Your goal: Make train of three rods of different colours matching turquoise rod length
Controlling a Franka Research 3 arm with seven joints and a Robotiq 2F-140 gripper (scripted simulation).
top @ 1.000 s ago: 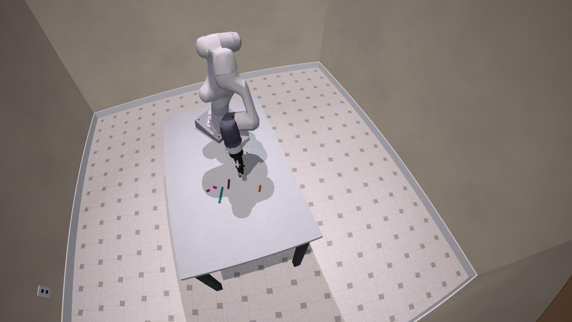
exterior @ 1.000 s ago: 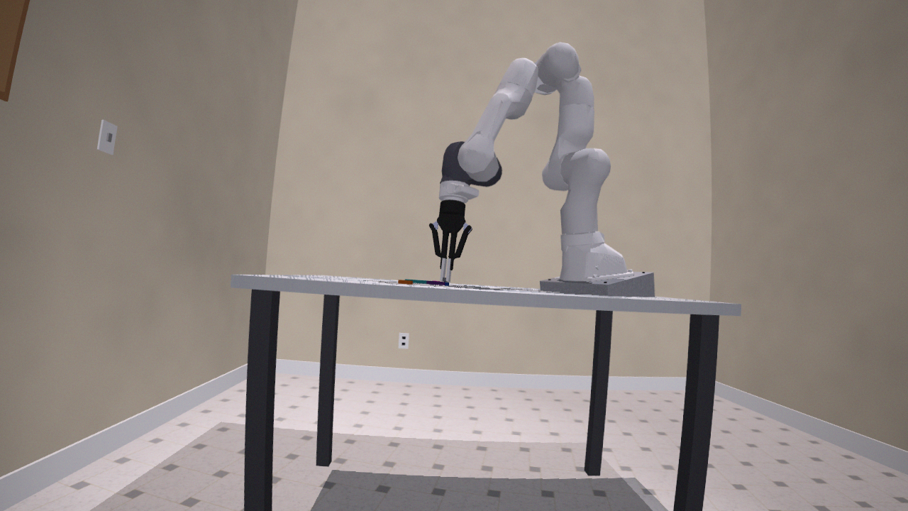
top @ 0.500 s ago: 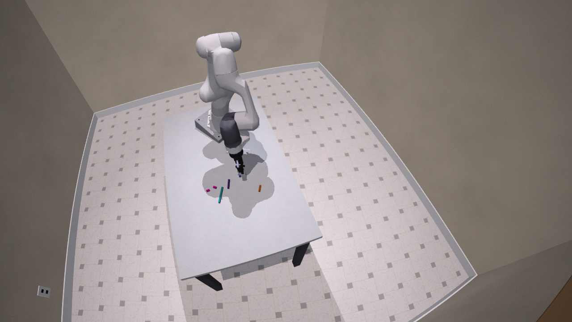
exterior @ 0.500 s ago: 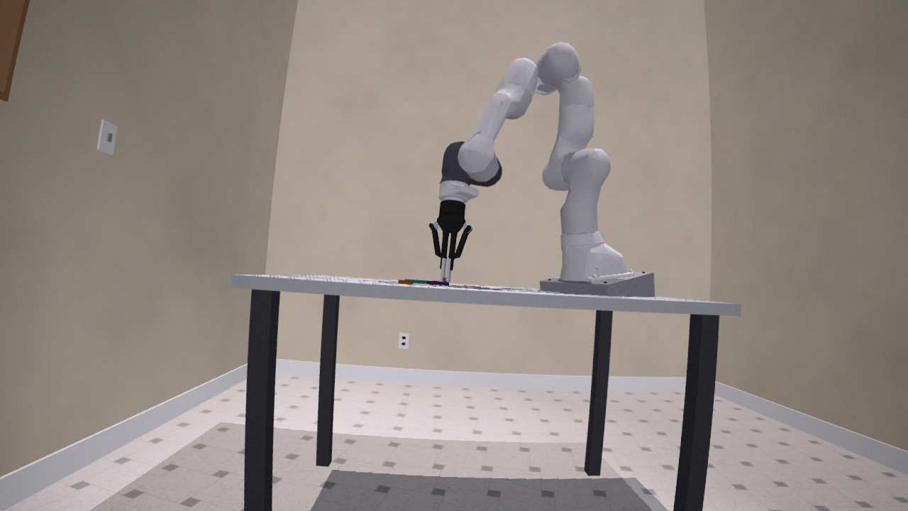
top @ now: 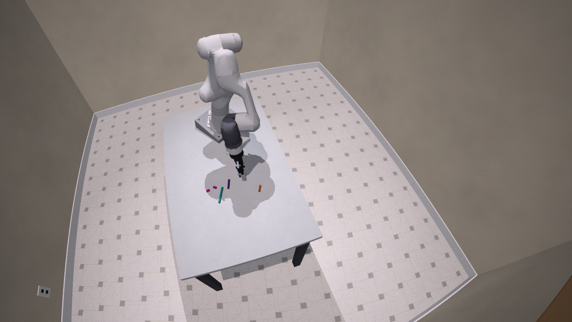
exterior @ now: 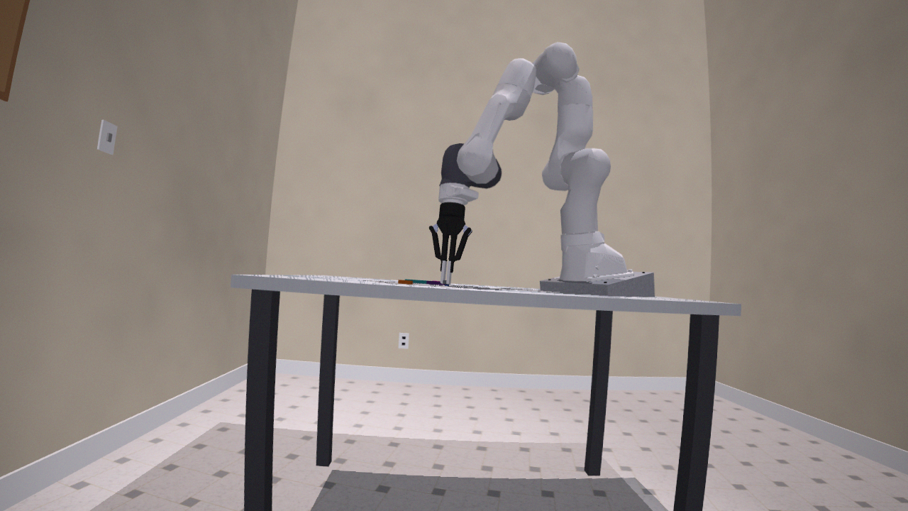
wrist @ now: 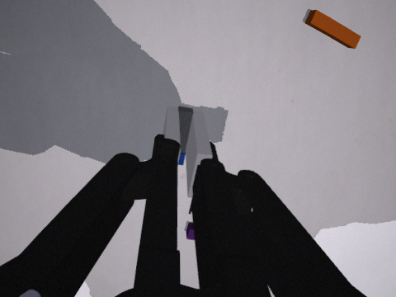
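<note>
The grey rod is 3 cm below my hand. Also, from my hand: orange rod (11 cm ahead, 7 cm to the left, 3 cm below); then purple rod (3 cm ahead, 9 cm to the right, 3 cm below); then blue rod (2 cm to the right, 3 cm below).
</note>
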